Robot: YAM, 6 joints.
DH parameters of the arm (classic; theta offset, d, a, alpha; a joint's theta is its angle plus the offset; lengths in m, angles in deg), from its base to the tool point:
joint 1: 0 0.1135 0.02 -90
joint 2: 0 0 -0.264 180
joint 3: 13.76 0 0.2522 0
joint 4: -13.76 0 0.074 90
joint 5: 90 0 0 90
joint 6: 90 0.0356 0 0
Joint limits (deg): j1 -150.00..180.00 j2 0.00..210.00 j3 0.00..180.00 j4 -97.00..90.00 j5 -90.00..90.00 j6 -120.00..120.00
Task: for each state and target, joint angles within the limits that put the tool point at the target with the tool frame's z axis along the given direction. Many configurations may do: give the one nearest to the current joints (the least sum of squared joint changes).
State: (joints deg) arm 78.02 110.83 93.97 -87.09 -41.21 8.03
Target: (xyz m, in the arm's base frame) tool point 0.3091 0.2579 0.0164 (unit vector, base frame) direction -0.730 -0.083 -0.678
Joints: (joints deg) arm 37.90 154.92 109.99 -87.83 -22.52 8.03
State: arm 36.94 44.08 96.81 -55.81 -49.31 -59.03
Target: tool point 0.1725 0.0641 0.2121 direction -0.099 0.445 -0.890
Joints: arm 15.33 70.64 46.65 -64.58 -27.09 -59.03
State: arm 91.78 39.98 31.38 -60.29 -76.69 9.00
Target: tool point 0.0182 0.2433 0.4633 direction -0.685 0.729 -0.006
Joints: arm 78.92 67.52 78.82 -11.89 -54.30 9.00
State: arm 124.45 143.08 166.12 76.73 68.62 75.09
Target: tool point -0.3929 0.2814 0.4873 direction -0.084 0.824 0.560
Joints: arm 147.12 126.65 133.25 40.64 40.28 75.09
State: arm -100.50 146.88 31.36 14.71 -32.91 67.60
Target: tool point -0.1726 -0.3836 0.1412 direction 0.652 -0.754 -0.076
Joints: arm -118.76 121.33 62.27 46.72 -69.17 67.60
